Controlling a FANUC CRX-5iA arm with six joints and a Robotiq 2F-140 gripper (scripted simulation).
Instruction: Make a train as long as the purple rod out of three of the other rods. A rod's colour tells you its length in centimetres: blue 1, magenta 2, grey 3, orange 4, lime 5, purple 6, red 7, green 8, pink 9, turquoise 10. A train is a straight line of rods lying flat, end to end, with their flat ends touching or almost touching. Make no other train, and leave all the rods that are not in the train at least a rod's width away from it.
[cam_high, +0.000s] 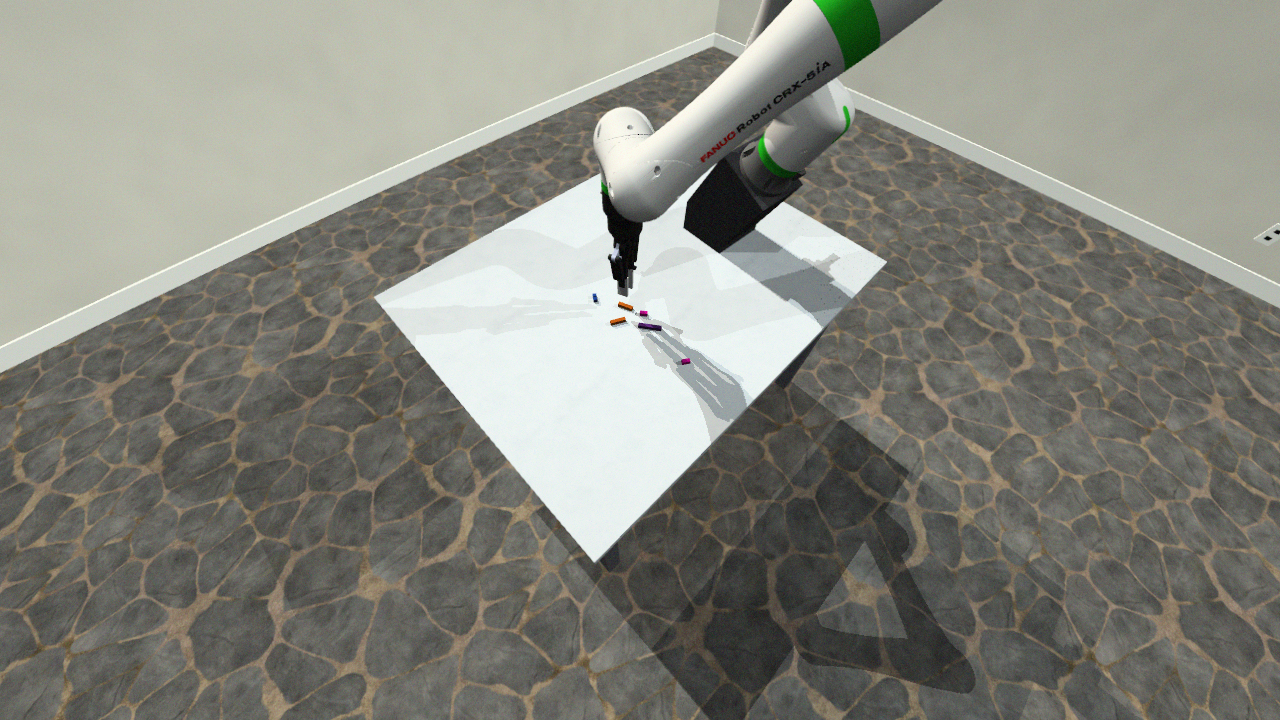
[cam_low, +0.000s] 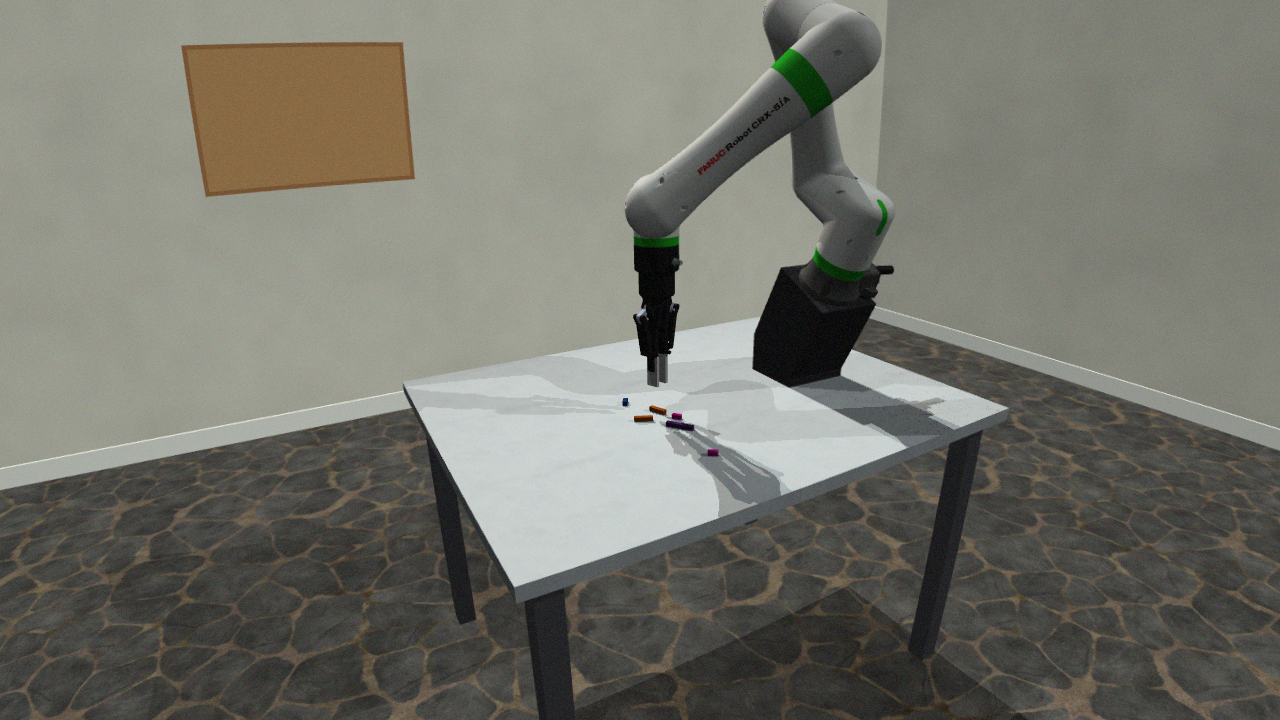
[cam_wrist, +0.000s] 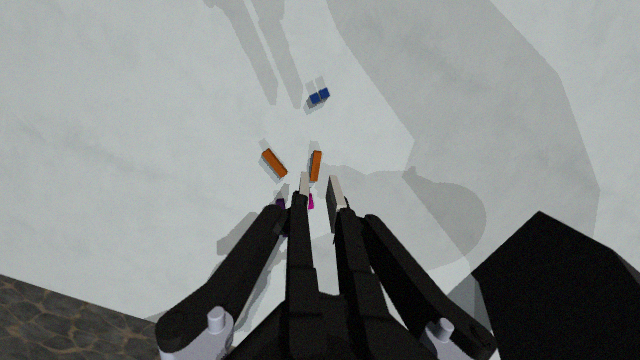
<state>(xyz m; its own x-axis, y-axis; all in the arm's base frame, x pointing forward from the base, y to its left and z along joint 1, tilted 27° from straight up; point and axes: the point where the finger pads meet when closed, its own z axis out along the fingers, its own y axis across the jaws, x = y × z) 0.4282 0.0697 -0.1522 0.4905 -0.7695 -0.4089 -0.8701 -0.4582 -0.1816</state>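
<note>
Now: the purple rod 1 cm behind my hand, 9 cm to the left of it and 10 cm below it.
</note>
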